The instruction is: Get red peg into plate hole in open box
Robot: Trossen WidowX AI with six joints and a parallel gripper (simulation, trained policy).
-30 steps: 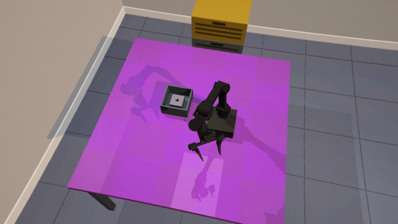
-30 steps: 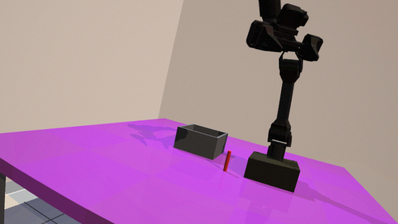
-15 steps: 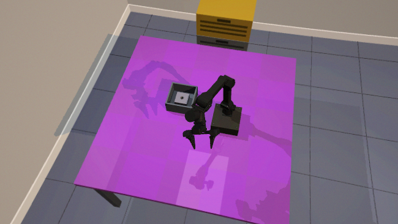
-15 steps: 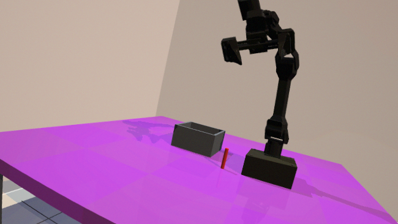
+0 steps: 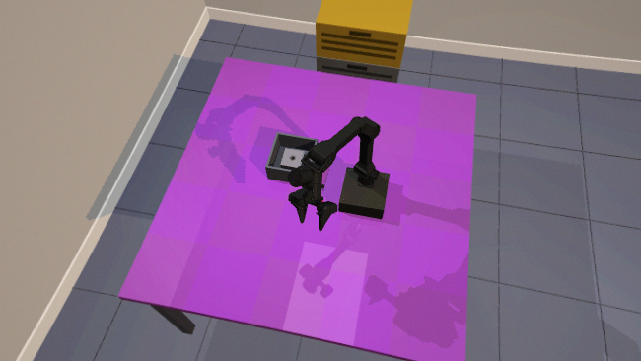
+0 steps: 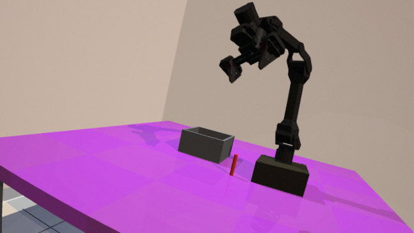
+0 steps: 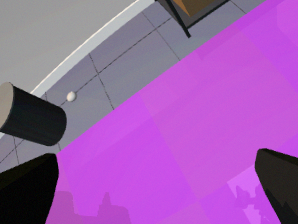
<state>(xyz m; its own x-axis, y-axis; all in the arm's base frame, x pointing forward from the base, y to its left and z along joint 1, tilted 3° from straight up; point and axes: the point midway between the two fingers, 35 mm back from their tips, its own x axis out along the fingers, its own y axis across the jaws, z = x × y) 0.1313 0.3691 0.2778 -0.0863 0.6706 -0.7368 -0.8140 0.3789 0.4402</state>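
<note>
The red peg lies 30 cm below my gripper tip, 25 cm to the right of it and 3 cm ahead of it. From my gripper tip the other things lie so: grey box (43 cm to the right, 31 cm below, 20 cm ahead); plate (43 cm to the right, 29 cm below, 20 cm ahead).
</note>
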